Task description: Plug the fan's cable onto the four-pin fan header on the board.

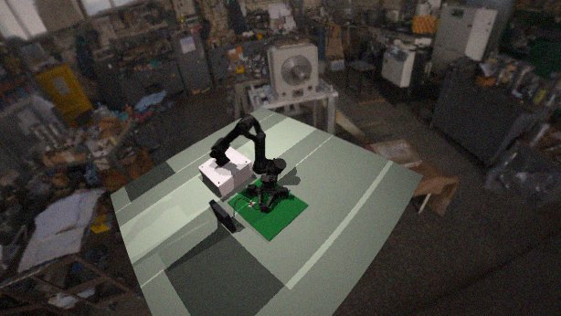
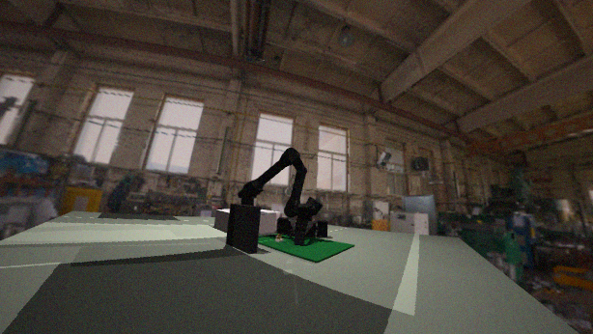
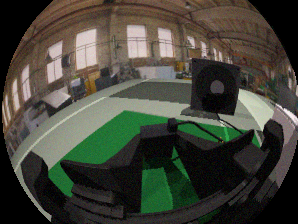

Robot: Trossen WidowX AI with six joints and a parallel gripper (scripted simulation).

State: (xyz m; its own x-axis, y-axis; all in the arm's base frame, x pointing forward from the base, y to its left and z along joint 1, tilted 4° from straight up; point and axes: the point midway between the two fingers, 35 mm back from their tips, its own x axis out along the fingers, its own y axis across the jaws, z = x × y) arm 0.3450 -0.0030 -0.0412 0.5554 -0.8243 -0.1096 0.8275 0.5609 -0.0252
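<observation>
Now: the green board 3 cm behind my gripper tip, 3 cm to the left of it and 5 cm below it. From my gripper tip the other things lie so: dark plug: 1 cm below; then black fan: 8 cm behind, 16 cm to the right, 2 cm above.
</observation>
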